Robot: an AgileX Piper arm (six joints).
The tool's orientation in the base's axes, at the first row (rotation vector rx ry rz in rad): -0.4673, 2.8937, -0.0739
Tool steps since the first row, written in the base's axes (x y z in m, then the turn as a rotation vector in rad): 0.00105, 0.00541, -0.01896, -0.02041, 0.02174, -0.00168; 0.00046, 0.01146, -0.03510, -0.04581, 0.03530, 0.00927; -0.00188, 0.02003, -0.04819, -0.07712, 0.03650, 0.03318; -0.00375, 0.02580, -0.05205, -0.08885, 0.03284, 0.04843; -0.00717, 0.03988, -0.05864, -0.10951, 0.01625, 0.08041
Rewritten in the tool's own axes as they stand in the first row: 0.00105, 0.00637, 0.01866, 0.01239, 0.02700, -0.00306; 0.00287, 0.01362, 0.03420, 0.02951, 0.04673, -0.01939; 0.00491, 0.02354, 0.04635, 0.05347, 0.05548, -0.04944; 0.00559, 0.02990, 0.04963, 0.06250, 0.05434, -0.06678; 0.00560, 0.04485, 0.05512, 0.08061, 0.04229, -0.10216
